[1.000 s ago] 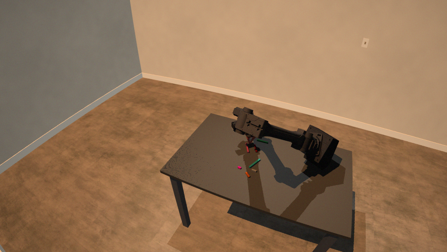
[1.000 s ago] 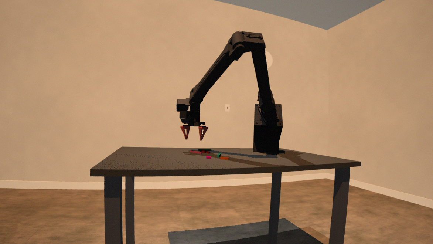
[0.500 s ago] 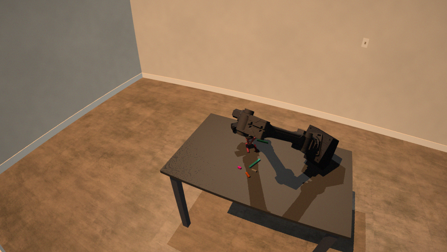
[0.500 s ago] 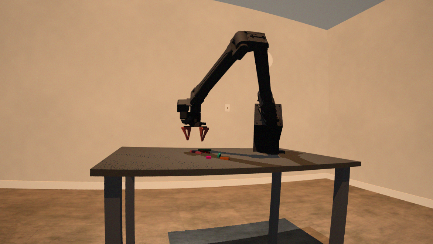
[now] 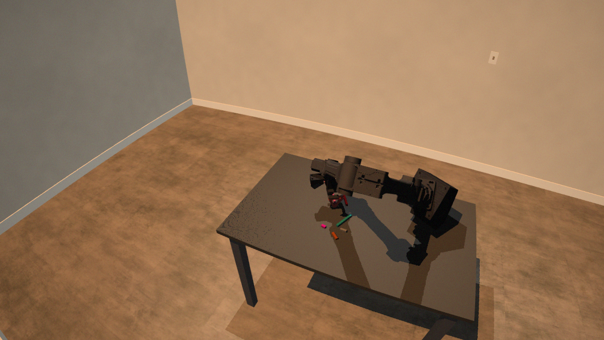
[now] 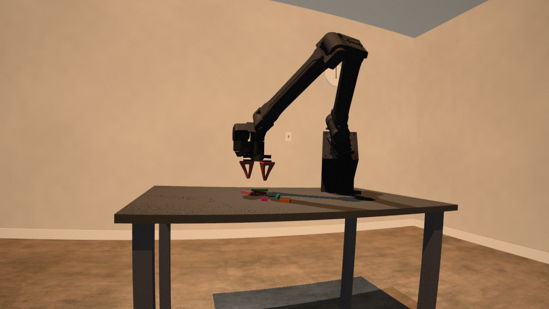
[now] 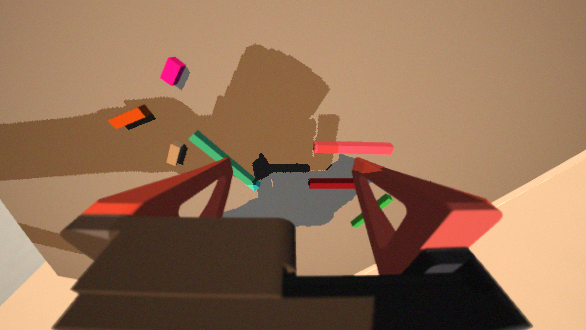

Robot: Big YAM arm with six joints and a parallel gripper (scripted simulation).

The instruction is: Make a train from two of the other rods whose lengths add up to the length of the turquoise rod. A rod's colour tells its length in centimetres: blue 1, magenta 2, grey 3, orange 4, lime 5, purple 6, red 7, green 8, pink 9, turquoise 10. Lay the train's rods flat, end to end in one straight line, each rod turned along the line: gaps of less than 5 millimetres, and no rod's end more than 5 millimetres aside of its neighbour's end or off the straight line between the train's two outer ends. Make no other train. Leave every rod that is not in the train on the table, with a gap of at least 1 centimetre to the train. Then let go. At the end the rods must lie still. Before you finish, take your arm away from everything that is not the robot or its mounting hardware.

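The grey rod lies 12 cm behind my hand, 8 cm to the left of it and 7 cm below it. From my hand the other things lie so: turquoise rod (9 cm behind, 7 cm below, 2 cm to the left); red rod (10 cm to the right, 7 cm below, 1 cm behind); pink rod (7 cm to the right, 7 cm below, 3 cm ahead).
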